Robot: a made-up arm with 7 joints. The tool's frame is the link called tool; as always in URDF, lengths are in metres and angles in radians. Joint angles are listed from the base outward.
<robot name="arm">
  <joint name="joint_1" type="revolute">
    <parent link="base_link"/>
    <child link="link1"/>
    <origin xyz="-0.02 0.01 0.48" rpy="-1.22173 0 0"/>
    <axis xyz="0 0 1"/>
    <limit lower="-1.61" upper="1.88"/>
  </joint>
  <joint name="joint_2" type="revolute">
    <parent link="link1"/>
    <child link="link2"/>
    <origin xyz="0.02 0.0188 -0.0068" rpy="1.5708 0 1.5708"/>
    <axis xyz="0 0 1"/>
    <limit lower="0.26" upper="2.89"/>
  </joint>
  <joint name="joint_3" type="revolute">
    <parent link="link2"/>
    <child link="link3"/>
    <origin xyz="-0.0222 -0.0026 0.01" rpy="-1.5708 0 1.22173"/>
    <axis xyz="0 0 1"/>
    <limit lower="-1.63" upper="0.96"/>
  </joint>
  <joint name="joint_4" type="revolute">
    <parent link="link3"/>
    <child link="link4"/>
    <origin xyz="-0.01 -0.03 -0.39" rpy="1.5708 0 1.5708"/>
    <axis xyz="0 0 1"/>
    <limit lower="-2.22" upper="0"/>
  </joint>
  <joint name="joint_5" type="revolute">
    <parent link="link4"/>
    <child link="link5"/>
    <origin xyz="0.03 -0.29 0.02" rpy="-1.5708 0 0"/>
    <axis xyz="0 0 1"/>
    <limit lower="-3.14" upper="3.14"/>
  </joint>
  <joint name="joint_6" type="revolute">
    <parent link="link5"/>
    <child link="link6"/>
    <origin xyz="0.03 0.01 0.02" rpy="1.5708 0 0"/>
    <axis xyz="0 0 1"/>
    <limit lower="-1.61" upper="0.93"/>
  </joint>
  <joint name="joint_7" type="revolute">
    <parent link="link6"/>
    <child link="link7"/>
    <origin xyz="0.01 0.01 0" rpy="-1.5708 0 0"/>
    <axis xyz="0 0 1"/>
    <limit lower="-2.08" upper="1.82"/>
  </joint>
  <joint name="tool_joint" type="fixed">
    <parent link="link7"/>
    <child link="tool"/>
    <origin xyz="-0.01 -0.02 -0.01" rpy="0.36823 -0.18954 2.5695"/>
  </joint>
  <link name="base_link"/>
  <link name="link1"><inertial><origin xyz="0.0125 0.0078 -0.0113"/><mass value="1.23"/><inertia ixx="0.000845" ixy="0" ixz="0" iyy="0.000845" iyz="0" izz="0.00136"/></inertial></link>
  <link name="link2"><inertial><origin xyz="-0.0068 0.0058 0.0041"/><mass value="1.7"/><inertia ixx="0.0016" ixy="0" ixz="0" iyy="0.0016" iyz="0" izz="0.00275"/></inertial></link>
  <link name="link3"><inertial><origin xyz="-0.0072 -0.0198 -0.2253"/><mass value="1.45"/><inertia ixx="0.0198" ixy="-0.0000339" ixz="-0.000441" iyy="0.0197" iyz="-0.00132" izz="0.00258"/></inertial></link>
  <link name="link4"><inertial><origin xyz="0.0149 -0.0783 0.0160"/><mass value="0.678"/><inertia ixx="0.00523" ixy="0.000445" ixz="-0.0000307" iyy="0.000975" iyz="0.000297" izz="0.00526"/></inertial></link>
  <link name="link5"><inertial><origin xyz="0.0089 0.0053 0.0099"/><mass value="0.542"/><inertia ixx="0.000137" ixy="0" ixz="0" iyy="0.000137" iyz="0" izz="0.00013"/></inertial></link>
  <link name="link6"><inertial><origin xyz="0.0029 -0.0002 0.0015"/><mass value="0.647"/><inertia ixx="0.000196" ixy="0" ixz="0" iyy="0.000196" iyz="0" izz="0.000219"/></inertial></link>
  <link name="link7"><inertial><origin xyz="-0.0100 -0.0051 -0.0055"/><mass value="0.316"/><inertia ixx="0.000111" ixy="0" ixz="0" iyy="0.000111" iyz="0" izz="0.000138"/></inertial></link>
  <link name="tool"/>
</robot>
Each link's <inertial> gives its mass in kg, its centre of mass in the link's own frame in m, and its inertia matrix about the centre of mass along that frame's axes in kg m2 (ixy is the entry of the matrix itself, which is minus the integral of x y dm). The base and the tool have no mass. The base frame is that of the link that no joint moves.
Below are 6 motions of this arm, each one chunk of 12 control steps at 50 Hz.
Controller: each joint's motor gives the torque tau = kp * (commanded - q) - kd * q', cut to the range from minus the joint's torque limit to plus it. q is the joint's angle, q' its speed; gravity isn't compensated. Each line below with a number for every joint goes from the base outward.
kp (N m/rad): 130 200 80 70 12 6.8 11
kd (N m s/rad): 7.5 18 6.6 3.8 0.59 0.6 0.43
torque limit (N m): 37 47 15 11 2.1 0.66 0.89
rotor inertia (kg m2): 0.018 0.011 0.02 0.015 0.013 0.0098 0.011
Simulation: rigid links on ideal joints. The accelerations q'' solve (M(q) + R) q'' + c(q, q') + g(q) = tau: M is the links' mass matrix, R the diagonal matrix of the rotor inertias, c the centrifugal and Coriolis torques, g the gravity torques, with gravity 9.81 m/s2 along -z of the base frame. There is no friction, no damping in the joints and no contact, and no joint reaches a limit. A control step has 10 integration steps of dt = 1/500 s. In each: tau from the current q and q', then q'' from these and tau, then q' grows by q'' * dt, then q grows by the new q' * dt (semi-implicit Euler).
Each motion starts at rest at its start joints. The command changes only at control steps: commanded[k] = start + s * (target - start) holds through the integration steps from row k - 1 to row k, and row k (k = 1, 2, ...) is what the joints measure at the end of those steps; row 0 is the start. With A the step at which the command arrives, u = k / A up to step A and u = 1 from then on. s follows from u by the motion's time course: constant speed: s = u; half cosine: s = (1 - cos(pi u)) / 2; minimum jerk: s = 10 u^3 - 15 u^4 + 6 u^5; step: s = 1 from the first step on.
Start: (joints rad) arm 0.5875 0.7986 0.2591 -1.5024 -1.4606 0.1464 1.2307
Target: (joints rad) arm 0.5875 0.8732 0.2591 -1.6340 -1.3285 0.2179 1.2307
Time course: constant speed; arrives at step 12
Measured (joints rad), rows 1 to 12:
1: 0.5862 0.7969 0.2565 -1.5000 -1.4576 0.1469 1.2306
2: 0.5846 0.7938 0.2499 -1.4974 -1.4486 0.1483 1.2303
3: 0.5839 0.7906 0.2415 -1.4973 -1.4351 0.1507 1.2298
4: 0.5843 0.7879 0.2326 -1.5002 -1.4195 0.1539 1.2293
5: 0.5854 0.7862 0.2244 -1.5056 -1.4036 0.1579 1.2288
6: 0.5869 0.7857 0.2174 -1.5129 -1.3886 0.1625 1.2285
7: 0.5884 0.7864 0.2117 -1.5215 -1.3747 0.1674 1.2283
8: 0.5898 0.7884 0.2075 -1.5310 -1.3620 0.1727 1.2282
9: 0.5908 0.7916 0.2045 -1.5411 -1.3503 0.1781 1.2283
10: 0.5914 0.7957 0.2027 -1.5517 -1.3392 0.1837 1.2283
11: 0.5916 0.8006 0.2017 -1.5627 -1.3286 0.1894 1.2285
12: 0.5914 0.8061 0.2014 -1.5739 -1.3182 0.1951 1.2286

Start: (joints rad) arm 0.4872 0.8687 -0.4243 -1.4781 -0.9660 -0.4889 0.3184
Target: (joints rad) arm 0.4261 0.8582 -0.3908 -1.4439 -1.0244 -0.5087 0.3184
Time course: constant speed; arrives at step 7
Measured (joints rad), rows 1 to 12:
1: 0.4850 0.8656 -0.4252 -1.4722 -0.9663 -0.4894 0.3184
2: 0.4811 0.8602 -0.4281 -1.4626 -0.9661 -0.4905 0.3182
3: 0.4769 0.8541 -0.4314 -1.4534 -0.9662 -0.4922 0.3180
4: 0.4725 0.8481 -0.4342 -1.4456 -0.9677 -0.4943 0.3177
5: 0.4679 0.8425 -0.4362 -1.4389 -0.9709 -0.4966 0.3174
6: 0.4628 0.8375 -0.4373 -1.4330 -0.9759 -0.4990 0.3172
7: 0.4569 0.8330 -0.4372 -1.4276 -0.9822 -0.5016 0.3170
8: 0.4508 0.8296 -0.4365 -1.4237 -0.9885 -0.5040 0.3169
9: 0.4450 0.8271 -0.4351 -1.4217 -0.9937 -0.5059 0.3170
10: 0.4397 0.8255 -0.4335 -1.4212 -0.9976 -0.5074 0.3171
11: 0.4350 0.8245 -0.4316 -1.4216 -1.0006 -0.5086 0.3173
12: 0.4310 0.8239 -0.4297 -1.4224 -1.0028 -0.5094 0.3174

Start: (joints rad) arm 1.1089 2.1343 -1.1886 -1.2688 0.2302 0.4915 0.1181
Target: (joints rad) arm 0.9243 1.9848 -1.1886 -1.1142 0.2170 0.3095 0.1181
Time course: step
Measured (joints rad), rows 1 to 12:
1: 1.0593 2.1095 -1.1964 -1.2354 0.2332 0.4780 0.1172
2: 1.0163 2.0797 -1.1892 -1.1987 0.2305 0.4484 0.1170
3: 0.9837 2.0545 -1.1795 -1.1763 0.2226 0.4180 0.1175
4: 0.9597 2.0336 -1.1708 -1.1656 0.2141 0.3922 0.1182
5: 0.9426 2.0158 -1.1641 -1.1622 0.2078 0.3719 0.1187
6: 0.9309 2.0005 -1.1595 -1.1628 0.2045 0.3563 0.1187
7: 0.9232 1.9872 -1.1569 -1.1654 0.2039 0.3446 0.1185
8: 0.9183 1.9758 -1.1558 -1.1686 0.2053 0.3358 0.1181
9: 0.9154 1.9661 -1.1559 -1.1716 0.2078 0.3292 0.1177
10: 0.9138 1.9580 -1.1566 -1.1739 0.2107 0.3243 0.1173
11: 0.9130 1.9514 -1.1578 -1.1754 0.2133 0.3207 0.1170
12: 0.9126 1.9462 -1.1591 -1.1761 0.2154 0.3179 0.1168

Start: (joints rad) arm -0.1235 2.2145 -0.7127 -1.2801 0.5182 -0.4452 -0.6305
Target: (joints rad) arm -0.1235 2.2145 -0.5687 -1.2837 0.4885 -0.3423 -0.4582
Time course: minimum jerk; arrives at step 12
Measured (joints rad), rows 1 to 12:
1: -0.1212 2.2120 -0.7130 -1.2817 0.5184 -0.4451 -0.6304
2: -0.1164 2.2066 -0.7152 -1.2868 0.5199 -0.4446 -0.6295
3: -0.1100 2.1992 -0.7178 -1.2941 0.5233 -0.4432 -0.6262
4: -0.1029 2.1907 -0.7193 -1.3024 0.5279 -0.4404 -0.6186
5: -0.0956 2.1817 -0.7185 -1.3109 0.5326 -0.4355 -0.6055
6: -0.0888 2.1728 -0.7147 -1.3188 0.5364 -0.4285 -0.5867
7: -0.0829 2.1647 -0.7079 -1.3259 0.5387 -0.4195 -0.5634
8: -0.0783 2.1577 -0.6985 -1.3317 0.5393 -0.4091 -0.5377
9: -0.0753 2.1522 -0.6874 -1.3362 0.5383 -0.3980 -0.5124
10: -0.0737 2.1483 -0.6756 -1.3394 0.5361 -0.3872 -0.4903
11: -0.0735 2.1460 -0.6642 -1.3411 0.5332 -0.3775 -0.4734
12: -0.0744 2.1451 -0.6540 -1.3414 0.5299 -0.3693 -0.4627

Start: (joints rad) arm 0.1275 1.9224 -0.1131 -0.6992 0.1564 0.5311 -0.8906
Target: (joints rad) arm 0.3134 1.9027 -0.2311 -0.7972 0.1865 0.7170 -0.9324
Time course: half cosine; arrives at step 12
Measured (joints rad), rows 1 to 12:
1: 0.1302 1.9199 -0.1137 -0.7012 0.1564 0.5315 -0.8907
2: 0.1369 1.9144 -0.1175 -0.7062 0.1582 0.5332 -0.8913
3: 0.1476 1.9072 -0.1240 -0.7136 0.1623 0.5370 -0.8929
4: 0.1618 1.8994 -0.1330 -0.7231 0.1683 0.5435 -0.8957
5: 0.1793 1.8914 -0.1440 -0.7346 0.1753 0.5533 -0.8997
6: 0.1992 1.8835 -0.1566 -0.7477 0.1826 0.5661 -0.9046
7: 0.2207 1.8759 -0.1704 -0.7621 0.1898 0.5815 -0.9101
8: 0.2429 1.8686 -0.1849 -0.7770 0.1966 0.5989 -0.9158
9: 0.2648 1.8615 -0.1997 -0.7917 0.2031 0.6174 -0.9213
10: 0.2852 1.8545 -0.2141 -0.8054 0.2090 0.6358 -0.9264
11: 0.3030 1.8477 -0.2276 -0.8172 0.2145 0.6530 -0.9306
12: 0.3175 1.8411 -0.2396 -0.8265 0.2193 0.6680 -0.9337

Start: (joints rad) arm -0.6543 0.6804 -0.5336 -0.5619 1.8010 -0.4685 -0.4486
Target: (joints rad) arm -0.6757 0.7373 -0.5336 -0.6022 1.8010 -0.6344 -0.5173
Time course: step
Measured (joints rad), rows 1 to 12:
1: -0.6501 0.6837 -0.5379 -0.5717 1.7992 -0.4827 -0.4599
2: -0.6431 0.6871 -0.5418 -0.5809 1.7965 -0.5108 -0.4805
3: -0.6352 0.6897 -0.5455 -0.5854 1.7935 -0.5386 -0.4995
4: -0.6267 0.6918 -0.5488 -0.5864 1.7903 -0.5619 -0.5126
5: -0.6178 0.6935 -0.5519 -0.5851 1.7870 -0.5803 -0.5194
6: -0.6088 0.6949 -0.5547 -0.5824 1.7836 -0.5943 -0.5214
7: -0.6002 0.6961 -0.5571 -0.5790 1.7804 -0.6049 -0.5207
8: -0.5923 0.6971 -0.5593 -0.5753 1.7775 -0.6128 -0.5189
9: -0.5852 0.6980 -0.5612 -0.5719 1.7750 -0.6187 -0.5170
10: -0.5793 0.6987 -0.5627 -0.5690 1.7730 -0.6230 -0.5156
11: -0.5746 0.6993 -0.5640 -0.5666 1.7714 -0.6263 -0.5148
12: -0.5712 0.6998 -0.5650 -0.5649 1.7704 -0.6287 -0.5144

